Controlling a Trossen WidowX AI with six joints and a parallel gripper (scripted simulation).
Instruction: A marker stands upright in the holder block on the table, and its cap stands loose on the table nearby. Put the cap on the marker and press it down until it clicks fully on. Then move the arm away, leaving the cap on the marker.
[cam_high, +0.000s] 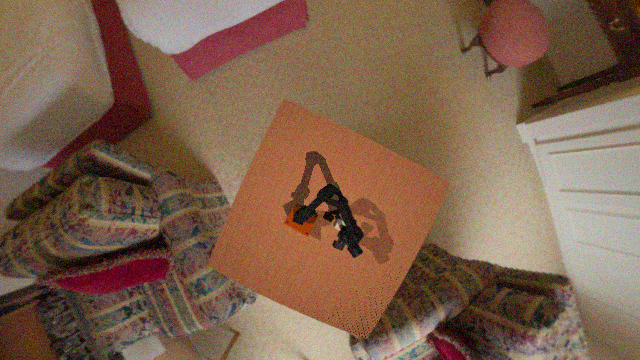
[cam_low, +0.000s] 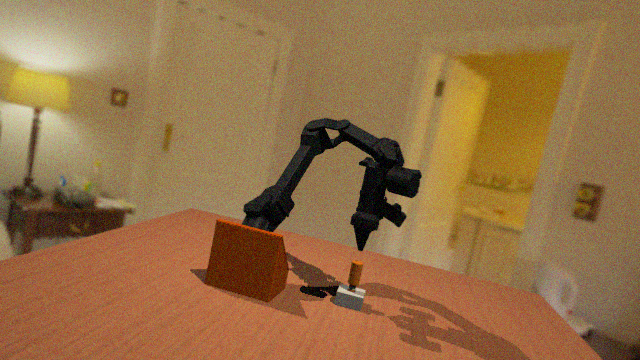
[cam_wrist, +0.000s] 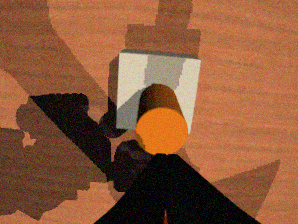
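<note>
The orange cap is 60 mm below my gripper tip. Also, from my gripper tip: grey holder block 120 mm below.
</note>
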